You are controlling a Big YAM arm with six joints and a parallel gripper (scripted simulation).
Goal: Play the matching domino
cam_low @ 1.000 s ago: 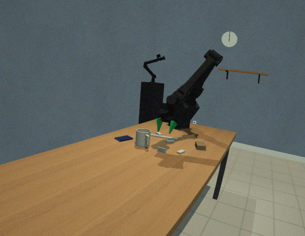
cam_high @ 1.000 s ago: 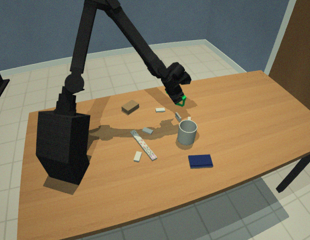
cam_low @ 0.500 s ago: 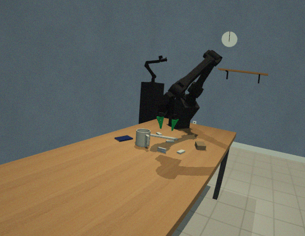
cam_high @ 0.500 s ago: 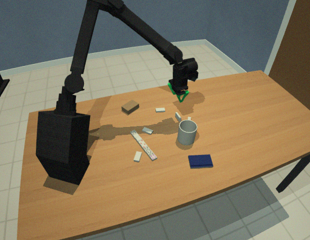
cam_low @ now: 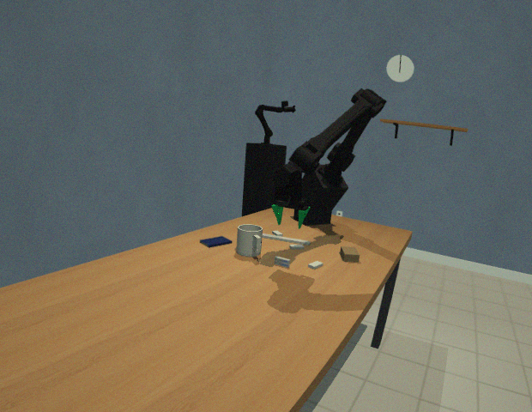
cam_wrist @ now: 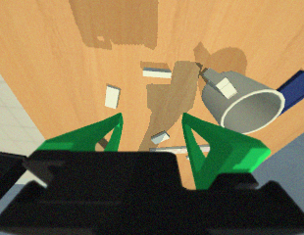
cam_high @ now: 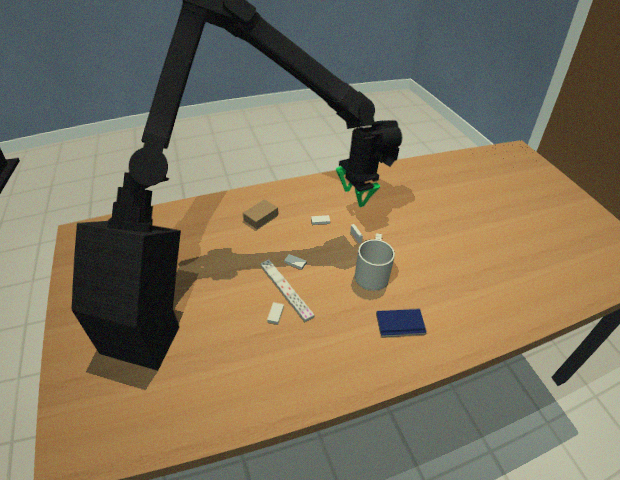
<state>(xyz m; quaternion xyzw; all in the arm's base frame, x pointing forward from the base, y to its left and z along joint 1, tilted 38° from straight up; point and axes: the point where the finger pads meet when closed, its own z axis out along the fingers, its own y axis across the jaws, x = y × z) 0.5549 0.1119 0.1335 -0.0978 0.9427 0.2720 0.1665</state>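
The grey tile lies 7 cm behind my hand, 8 cm to the left of it and 15 cm below it. The rest, counted from my hand: brown block (25 cm behind, 13 cm to the left, 14 cm below).
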